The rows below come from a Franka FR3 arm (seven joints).
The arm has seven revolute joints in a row. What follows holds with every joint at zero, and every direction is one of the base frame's. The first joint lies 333 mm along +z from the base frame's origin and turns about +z. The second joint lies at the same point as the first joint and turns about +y. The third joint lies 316 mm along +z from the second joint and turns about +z. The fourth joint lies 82.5 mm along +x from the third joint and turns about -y. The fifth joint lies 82.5 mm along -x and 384 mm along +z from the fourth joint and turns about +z. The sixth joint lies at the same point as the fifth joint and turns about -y. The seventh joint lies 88 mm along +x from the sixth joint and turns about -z. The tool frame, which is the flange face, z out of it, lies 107 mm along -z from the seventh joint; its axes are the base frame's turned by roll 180, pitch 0 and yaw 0 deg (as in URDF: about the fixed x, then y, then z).
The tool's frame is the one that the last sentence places.
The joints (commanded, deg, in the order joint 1, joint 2, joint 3, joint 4, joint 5, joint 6, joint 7), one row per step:
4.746 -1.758 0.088 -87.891 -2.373 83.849 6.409
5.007 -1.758 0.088 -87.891 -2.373 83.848 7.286
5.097 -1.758 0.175 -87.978 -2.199 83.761 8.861
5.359 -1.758 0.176 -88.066 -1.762 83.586 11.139
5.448 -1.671 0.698 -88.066 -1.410 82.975 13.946
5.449 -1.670 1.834 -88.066 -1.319 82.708 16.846
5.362 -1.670 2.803 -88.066 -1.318 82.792 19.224
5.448 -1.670 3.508 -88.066 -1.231 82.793 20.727
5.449 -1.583 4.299 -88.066 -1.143 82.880 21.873
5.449 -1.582 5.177 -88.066 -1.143 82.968 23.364
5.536 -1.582 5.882 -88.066 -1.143 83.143 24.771
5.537 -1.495 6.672 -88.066 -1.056 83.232 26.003
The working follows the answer.
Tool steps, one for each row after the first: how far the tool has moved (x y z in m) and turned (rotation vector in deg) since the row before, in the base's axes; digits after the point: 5 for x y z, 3 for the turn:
-0.00019 0.00243 0.00000 -0.032 -0.038 -0.615
-0.00034 0.00199 -0.00084 0.095 0.120 -1.387
-0.00064 0.00328 -0.00099 0.314 0.215 -1.989
-0.00133 0.00636 -0.00171 0.123 0.636 -2.186
-0.00174 0.01079 -0.00040 -0.144 0.183 -1.758
-0.00092 0.00830 0.00011 -0.158 -0.163 -1.489
-0.00110 0.00756 -0.00001 -0.023 -0.039 -0.703
-0.00057 0.00764 -0.00070 0.003 -0.024 -0.344
-0.00126 0.00821 0.00010 -0.094 -0.137 -0.608
-0.00106 0.00742 0.00023 -0.063 -0.221 -0.608
-0.00090 0.00759 -0.00070 0.009 -0.026 -0.432

Tool pose at each row, in the base's axes (x y z in m, rotation vector in deg; rounded; the steps above come from the unrounded poses):
0.53249 0.04024 0.64927 177.371 -2.759 -3.160
0.53230 0.04266 0.64927 177.334 -3.712 -3.122
0.53196 0.04465 0.64843 177.390 -5.856 -3.362
0.53133 0.04793 0.64743 177.599 -8.934 -3.784
0.53000 0.05428 0.64573 177.509 -12.306 -4.845
0.52826 0.06508 0.64533 177.183 -15.020 -5.156
0.52734 0.07338 0.64544 176.878 -17.323 -4.923
0.52624 0.08094 0.64543 176.770 -18.410 -4.880
0.52567 0.08858 0.64473 176.730 -18.944 -4.854
0.52441 0.09679 0.64482 176.569 -19.882 -4.644
0.52335 0.10420 0.64506 176.447 -20.826 -4.311
0.52245 0.11179 0.64435 176.390 -21.494 -4.286

